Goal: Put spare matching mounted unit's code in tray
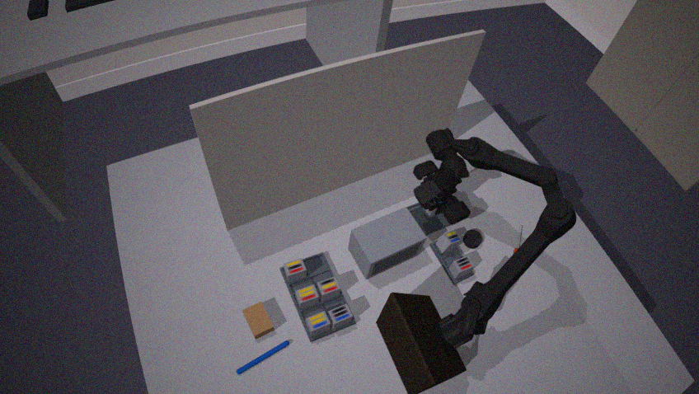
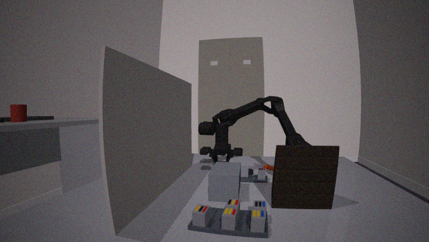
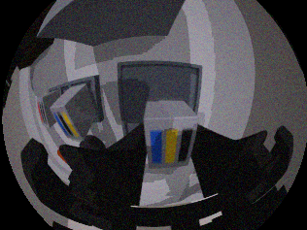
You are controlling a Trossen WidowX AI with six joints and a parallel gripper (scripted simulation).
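Now: gripper tip 3 cm above the tray. Also, from my gripper tip: grey box (19 cm to the left, 3 cm behind, 2 cm above); holder (14 cm behind, 3 cm to the left, 3 cm below); tall grey panel (21 cm ahead, 19 cm above, 17 cm to the left).
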